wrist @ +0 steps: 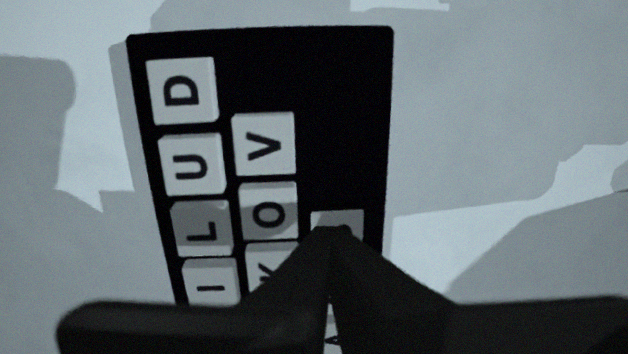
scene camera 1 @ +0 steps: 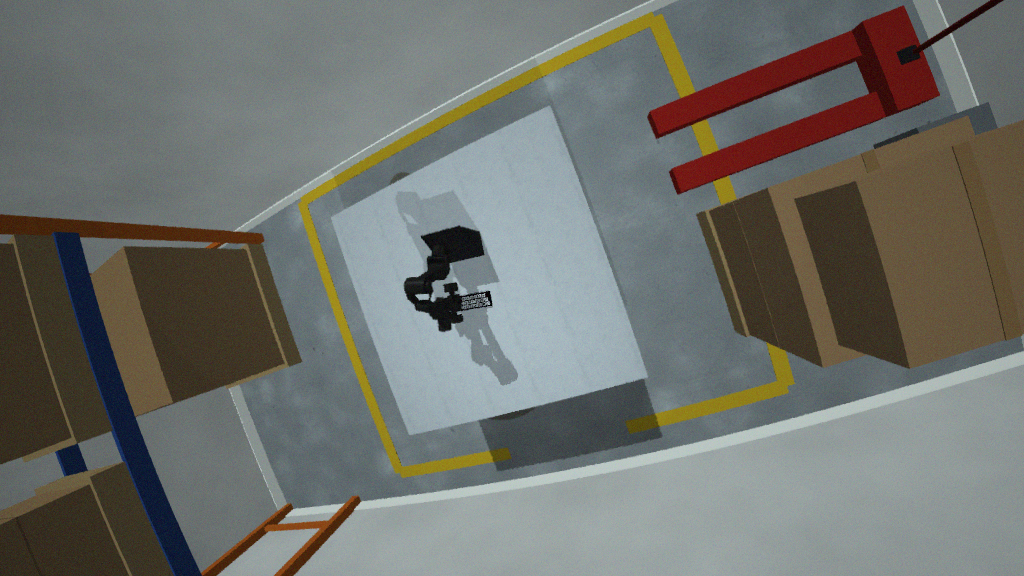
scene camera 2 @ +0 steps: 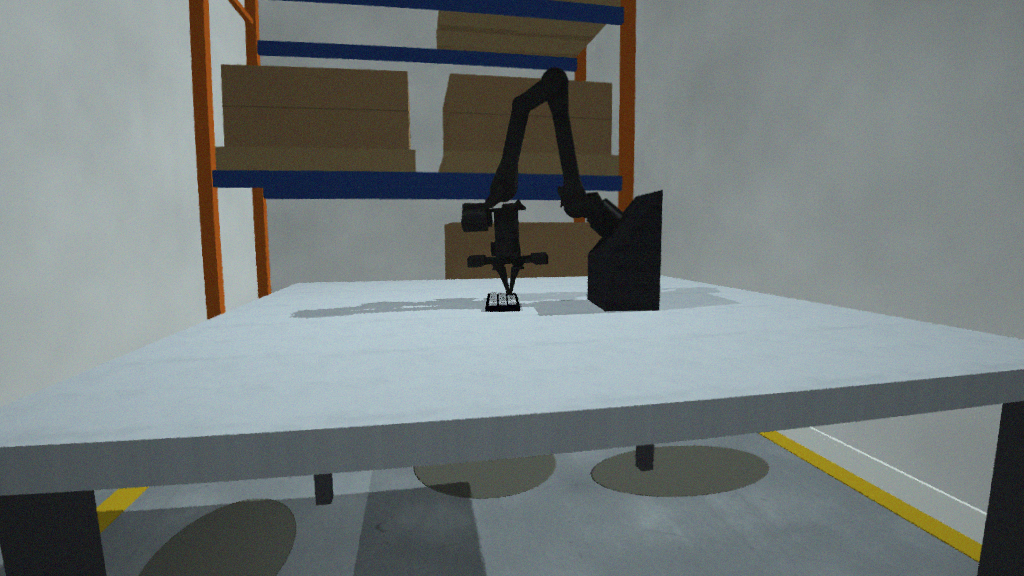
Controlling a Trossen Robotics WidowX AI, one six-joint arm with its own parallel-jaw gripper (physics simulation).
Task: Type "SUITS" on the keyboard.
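Places are measured from the arm's base along level axes (x ahead, y left, z up), in centimetres.
Where they show: gripper, between the fingertips: (wrist: 327,239) (scene camera 1: 460,299); arm's base, origin of its link: (scene camera 1: 440,248) (scene camera 2: 615,226).
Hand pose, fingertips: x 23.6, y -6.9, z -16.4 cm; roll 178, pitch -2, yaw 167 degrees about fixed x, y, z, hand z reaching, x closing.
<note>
Things, the pixels of their top centre, and the offset from my fingertips. Level surfaces: height alone.
- black keyboard, centre of its top: (scene camera 2: 502,297) (scene camera 1: 469,302) dx +2.5, dy +4.0, dz +0.5 cm
- U key, centre of its top: (wrist: 190,167) dx +3.2, dy -3.4, dz +0.5 cm
- I key, centre of its top: (wrist: 210,288) dx +4.0, dy +0.6, dz +0.5 cm
- D key, centre of its top: (wrist: 180,92) dx +2.9, dy -5.4, dz +0.5 cm
- L key, centre of its top: (wrist: 201,233) dx +3.6, dy -1.4, dz +0.5 cm
- V key, centre of its top: (wrist: 263,146) dx +1.1, dy -3.5, dz +0.5 cm
- O key, centre of its top: (wrist: 269,215) dx +1.5, dy -1.5, dz +0.5 cm
- end key, centre of its top: (wrist: 337,234) dx -0.3, dy -0.1, dz +0.1 cm
- white table, height of its surface: dz -1.1 cm
The black keyboard (scene camera 1: 489,303) (scene camera 2: 502,309) (wrist: 345,75) lies flat on the table, with white letter keys in three rows. In the wrist view the U key (wrist: 192,165), I key (wrist: 211,282), D key (wrist: 183,91), L key (wrist: 202,229), V key (wrist: 263,145) and O key (wrist: 269,212) show. My gripper (scene camera 2: 509,292) (wrist: 327,239) is shut and empty, its tips at the end key (wrist: 337,218) of the right row. That key's letter is hidden by the fingers; whether the key is pressed down cannot be told. The T key cannot be made out.
The black arm base (scene camera 1: 461,243) (scene camera 2: 624,265) stands on the white table (scene camera 1: 572,286) (scene camera 2: 358,365) near the keyboard. Beyond the table are a rack (scene camera 2: 626,107) with cardboard boxes (scene camera 2: 315,114), a red pallet jack (scene camera 1: 780,139) and more boxes (scene camera 1: 923,272).
</note>
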